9 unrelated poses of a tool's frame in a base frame.
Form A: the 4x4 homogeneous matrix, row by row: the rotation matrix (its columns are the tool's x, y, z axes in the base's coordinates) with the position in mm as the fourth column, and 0 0 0 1 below. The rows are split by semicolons.
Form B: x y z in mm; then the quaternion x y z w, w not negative. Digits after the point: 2 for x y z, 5 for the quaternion. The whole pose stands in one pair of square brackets.
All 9 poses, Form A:
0.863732 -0.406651 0.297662 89.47; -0.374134 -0.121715 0.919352 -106.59; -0.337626 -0.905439 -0.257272 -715.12; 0 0 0 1
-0.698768 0.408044 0.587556 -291.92; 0.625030 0.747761 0.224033 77.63; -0.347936 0.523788 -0.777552 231.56; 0 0 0 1
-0.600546 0.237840 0.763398 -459.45; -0.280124 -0.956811 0.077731 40.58; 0.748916 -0.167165 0.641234 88.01; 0 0 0 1
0.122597 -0.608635 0.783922 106.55; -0.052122 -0.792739 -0.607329 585.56; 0.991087 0.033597 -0.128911 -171.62; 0 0 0 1
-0.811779 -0.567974 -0.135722 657.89; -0.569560 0.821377 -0.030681 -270.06; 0.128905 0.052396 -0.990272 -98.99; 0 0 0 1
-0.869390 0.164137 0.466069 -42.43; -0.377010 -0.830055 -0.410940 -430.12; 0.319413 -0.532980 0.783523 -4.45; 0 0 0 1
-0.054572 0.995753 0.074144 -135.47; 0.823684 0.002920 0.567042 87.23; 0.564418 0.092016 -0.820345 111.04; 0 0 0 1
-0.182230 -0.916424 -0.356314 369.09; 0.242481 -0.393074 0.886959 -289.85; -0.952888 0.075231 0.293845 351.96; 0 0 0 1
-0.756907 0.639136 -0.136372 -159.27; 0.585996 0.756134 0.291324 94.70; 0.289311 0.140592 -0.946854 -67.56; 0 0 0 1
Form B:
[89.47 -106.59 -715.12 -0.74879 0.26068 0.01334 0.60925]
[-291.92 77.63 231.56 0.28767 0.89779 0.20824 0.26050]
[-459.45 40.58 88.01 -0.42280 0.02500 -0.89423 0.14481]
[106.55 585.56 -171.62 0.71489 -0.23107 0.62073 0.22414]
[657.89 -270.06 -98.99 0.29880 -0.95177 -0.00570 0.06951]
[-42.43 -430.12 -4.45 -0.21044 0.25289 -0.93314 0.14498]
[-135.47 87.23 111.04 -0.66386 -0.68517 -0.24047 0.17889]
[369.09 -289.85 351.96 -0.47880 0.35189 0.68358 0.42383]
[-159.27 94.70 -67.56 -0.32932 -0.93004 -0.11610 0.11443]

